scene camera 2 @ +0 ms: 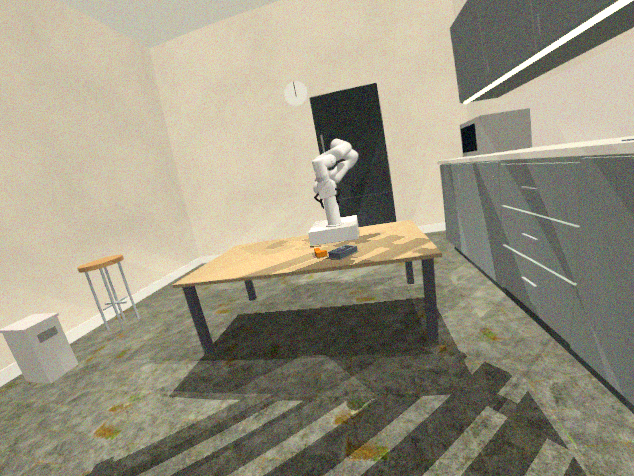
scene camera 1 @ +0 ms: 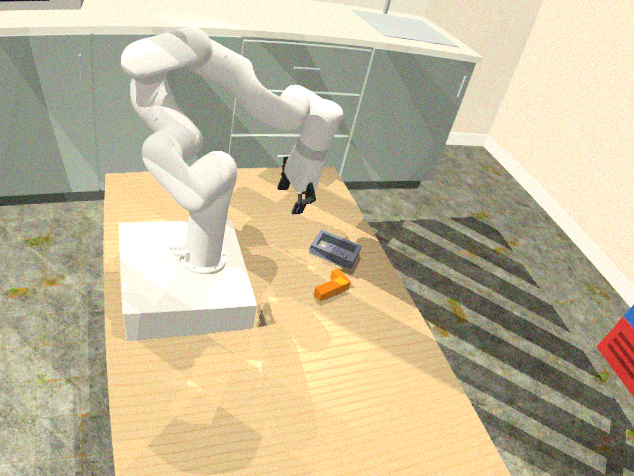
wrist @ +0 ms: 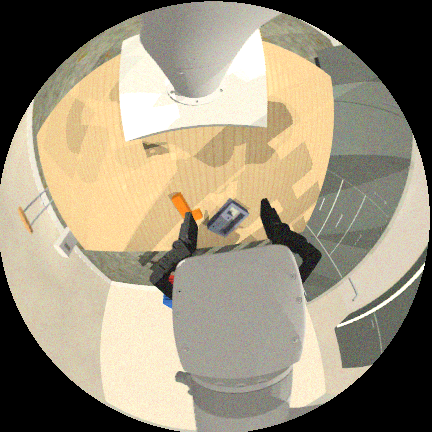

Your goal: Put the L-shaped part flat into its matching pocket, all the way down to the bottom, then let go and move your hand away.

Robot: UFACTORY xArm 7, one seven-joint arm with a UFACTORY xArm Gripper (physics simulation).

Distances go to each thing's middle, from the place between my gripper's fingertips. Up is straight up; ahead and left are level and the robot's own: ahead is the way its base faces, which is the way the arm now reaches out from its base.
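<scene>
I see the pocket block (scene camera 1: 332,248) 6 cm to the left of my hand, 20 cm ahead of it and 24 cm below it.
</scene>
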